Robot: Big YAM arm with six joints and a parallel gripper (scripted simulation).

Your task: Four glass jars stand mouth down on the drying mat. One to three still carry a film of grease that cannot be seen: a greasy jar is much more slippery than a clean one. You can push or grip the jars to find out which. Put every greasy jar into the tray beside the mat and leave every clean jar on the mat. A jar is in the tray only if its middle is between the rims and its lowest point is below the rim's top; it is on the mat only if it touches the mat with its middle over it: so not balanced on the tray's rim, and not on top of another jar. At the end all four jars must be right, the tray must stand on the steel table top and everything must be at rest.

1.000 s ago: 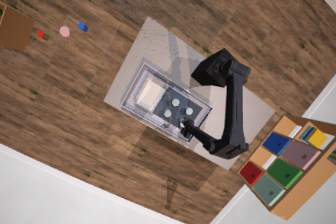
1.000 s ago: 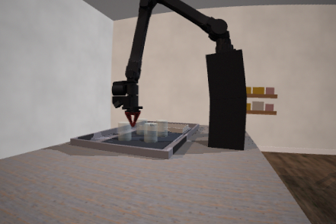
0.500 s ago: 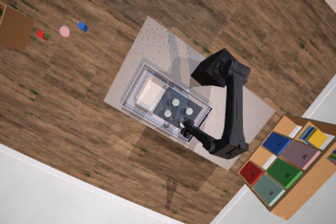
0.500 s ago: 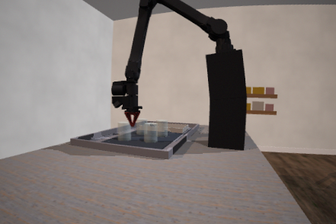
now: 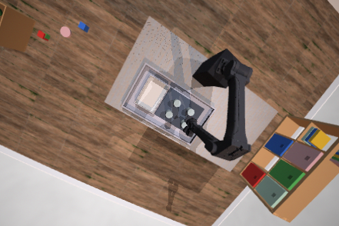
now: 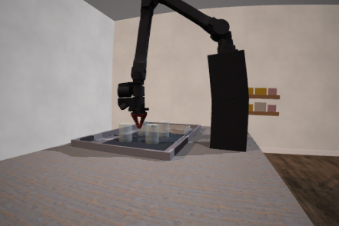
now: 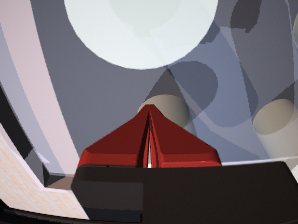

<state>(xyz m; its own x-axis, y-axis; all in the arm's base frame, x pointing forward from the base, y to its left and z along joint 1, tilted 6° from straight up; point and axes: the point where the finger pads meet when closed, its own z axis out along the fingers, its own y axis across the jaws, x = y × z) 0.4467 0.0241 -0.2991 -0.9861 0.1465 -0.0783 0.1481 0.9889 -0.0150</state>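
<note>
My gripper is now 90 mm to the left of the dark drying mat, 80 mm above it and 20 mm past it. Also, from my hand: pale tray 410 mm to the right, 70 mm below, 60 mm behind.
</note>
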